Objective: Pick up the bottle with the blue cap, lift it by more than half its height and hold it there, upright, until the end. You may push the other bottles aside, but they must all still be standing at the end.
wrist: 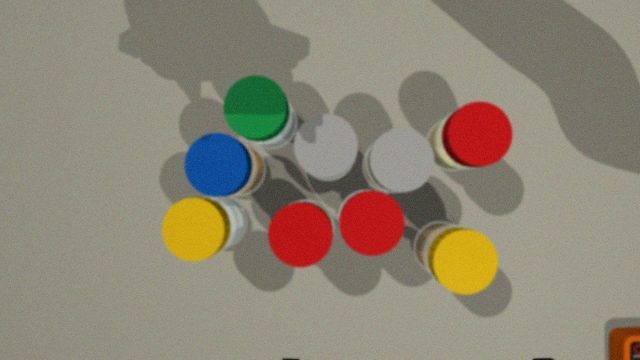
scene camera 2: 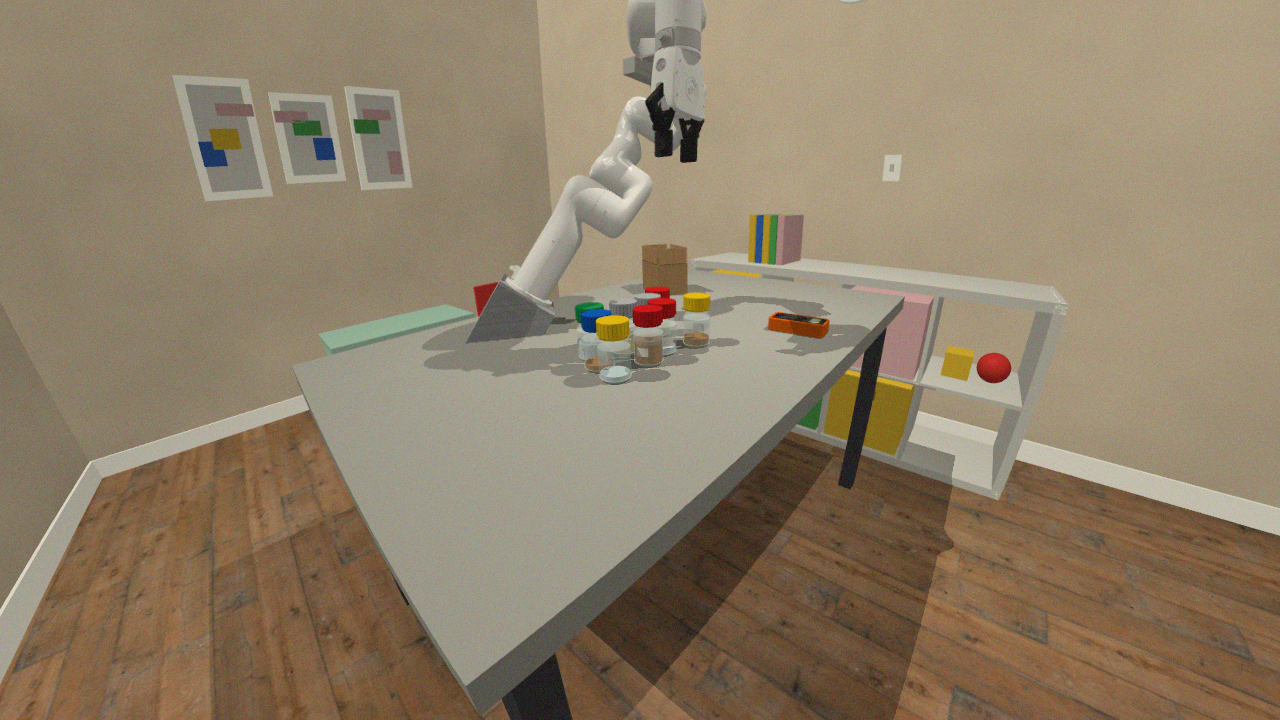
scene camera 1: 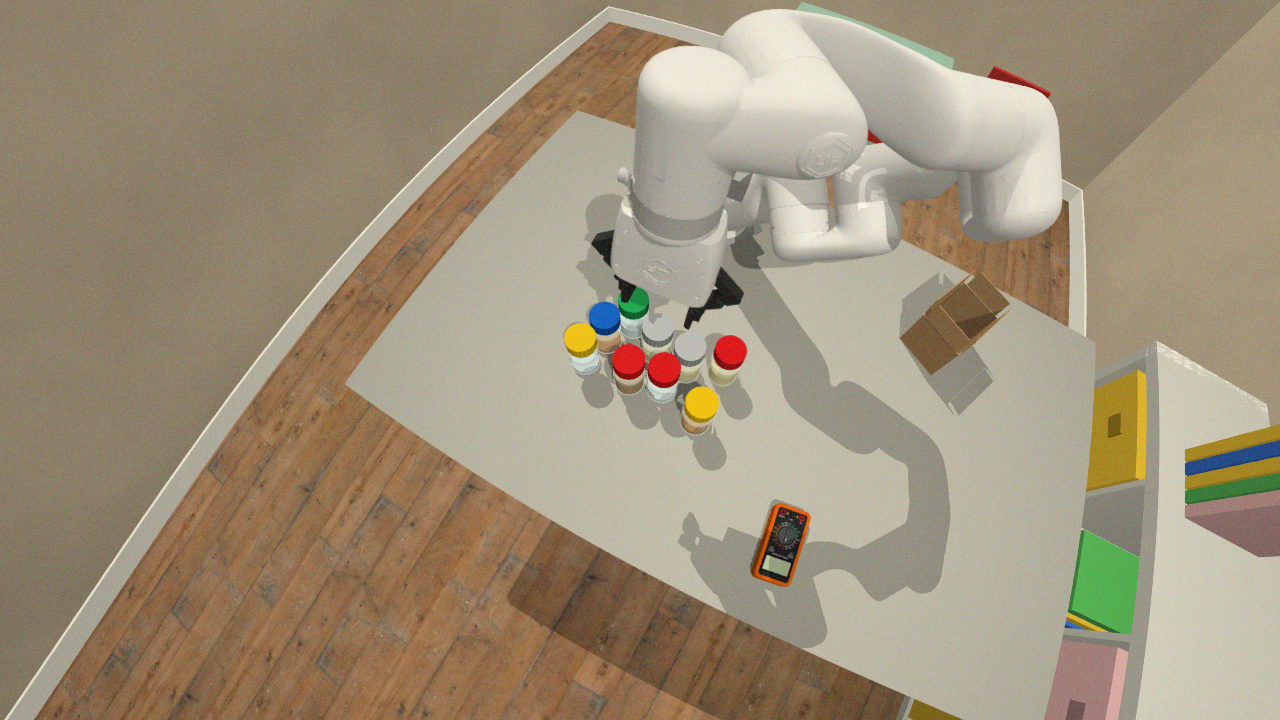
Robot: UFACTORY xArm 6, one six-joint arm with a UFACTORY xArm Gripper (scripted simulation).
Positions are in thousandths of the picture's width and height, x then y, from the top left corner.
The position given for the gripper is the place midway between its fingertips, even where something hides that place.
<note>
In view: the gripper (scene camera 2: 529, 222), a blue-capped bottle (scene camera 1: 472, 441), a cardboard box (scene camera 1: 756, 438) and a yellow-capped bottle (scene camera 1: 548, 562).
The blue-capped bottle also shows in the wrist view (wrist: 338, 457) and in scene camera 2 (scene camera 2: 461, 474). The cardboard box also shows in scene camera 2 (scene camera 2: 519, 372). The yellow-capped bottle shows as well in the wrist view (wrist: 726, 726) and in scene camera 2 (scene camera 2: 544, 447). The wrist view misses the cardboard box: it is out of frame.
</note>
